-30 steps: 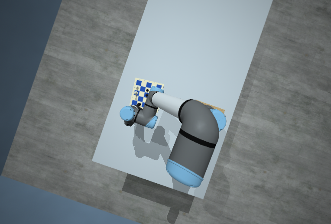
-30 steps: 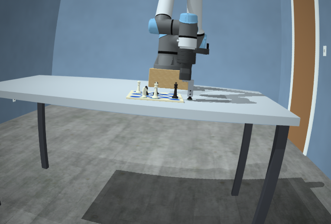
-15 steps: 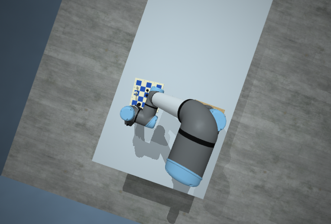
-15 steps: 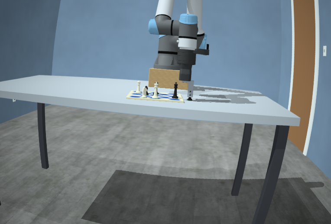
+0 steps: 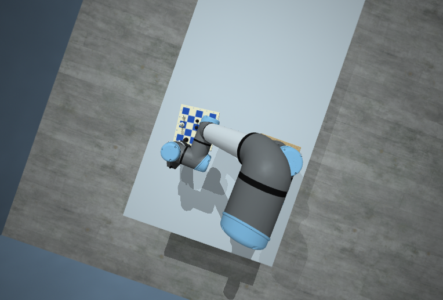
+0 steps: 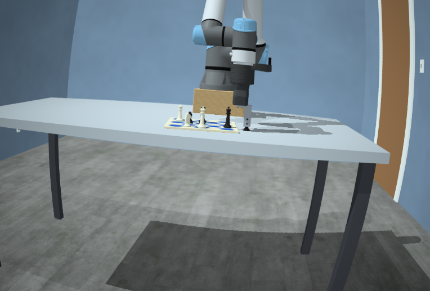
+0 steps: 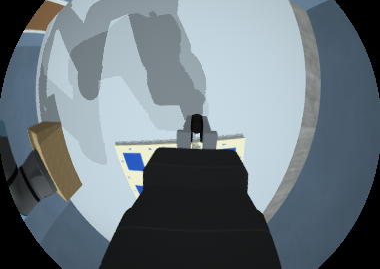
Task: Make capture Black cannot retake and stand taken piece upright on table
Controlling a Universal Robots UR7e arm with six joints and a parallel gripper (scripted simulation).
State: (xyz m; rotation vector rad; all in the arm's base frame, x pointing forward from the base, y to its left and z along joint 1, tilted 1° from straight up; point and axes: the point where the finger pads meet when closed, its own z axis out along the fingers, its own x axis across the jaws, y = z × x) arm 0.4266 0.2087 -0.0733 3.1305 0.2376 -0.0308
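The tall black piece is 6 cm to the right of my hand, 2 cm ahead of it and 1 cm above it. From my hand the other things lie so: white pawn-like piece (22 cm to the right, 2 cm behind).
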